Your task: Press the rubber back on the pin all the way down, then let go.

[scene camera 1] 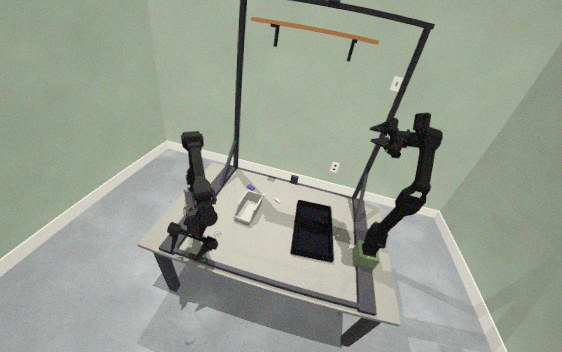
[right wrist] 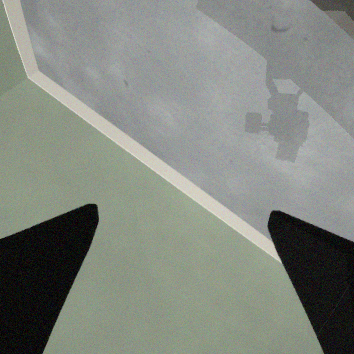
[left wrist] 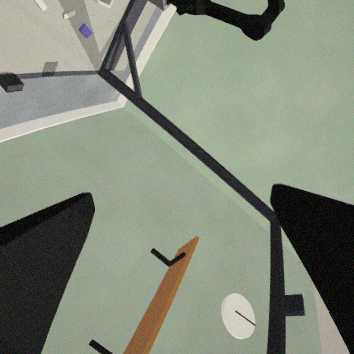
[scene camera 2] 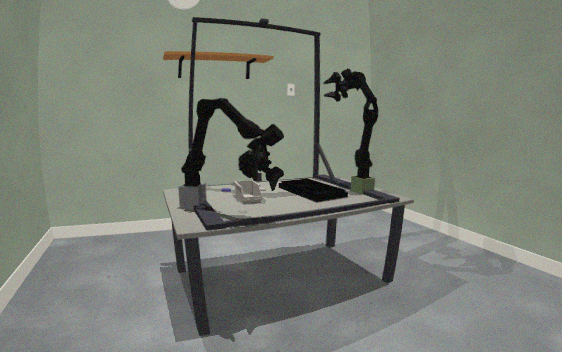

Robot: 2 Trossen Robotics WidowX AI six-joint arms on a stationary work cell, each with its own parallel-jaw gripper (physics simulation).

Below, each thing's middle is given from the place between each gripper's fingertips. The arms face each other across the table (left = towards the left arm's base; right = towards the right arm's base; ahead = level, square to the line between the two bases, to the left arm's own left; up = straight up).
Now: the black tray (scene camera 1: 312,237) 490 mm behind my right hand, 440 mm to the left of it and 150 mm below it.
The black tray is 56 cm below my left hand, 10 cm to the right of it and 7 cm ahead of it.
